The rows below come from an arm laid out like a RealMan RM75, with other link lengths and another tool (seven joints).
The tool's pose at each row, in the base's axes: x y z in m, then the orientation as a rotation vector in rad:
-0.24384 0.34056 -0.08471 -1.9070 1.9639 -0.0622
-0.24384 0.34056 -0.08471 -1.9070 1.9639 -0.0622
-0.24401 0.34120 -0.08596 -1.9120 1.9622 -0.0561
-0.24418 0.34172 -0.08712 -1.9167 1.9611 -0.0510
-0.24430 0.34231 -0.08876 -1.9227 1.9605 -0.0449
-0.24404 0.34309 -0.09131 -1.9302 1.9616 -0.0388
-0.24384 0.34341 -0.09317 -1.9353 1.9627 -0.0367
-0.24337 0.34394 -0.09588 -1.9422 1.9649 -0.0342
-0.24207 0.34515 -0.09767 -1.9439 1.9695 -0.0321
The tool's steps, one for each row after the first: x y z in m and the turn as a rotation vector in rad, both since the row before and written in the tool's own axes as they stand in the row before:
0.00000 0.00000 0.00000 0.0000 0.0000 0.0000
-0.00031 0.00059 0.00125 -0.0050 -0.0020 -0.0025
-0.00021 0.00054 0.00114 -0.0046 -0.0012 -0.0022
-0.00016 0.00064 0.00162 -0.0061 -0.0009 -0.0025
-0.00010 0.00054 0.00262 -0.0077 0.0007 -0.0024
0.00016 0.00036 0.00186 -0.0044 0.0017 -0.0018
0.00017 0.00034 0.00277 -0.0061 0.0029 -0.0021
-0.00070 -0.00070 0.00232 -0.0040 0.0023 0.0016

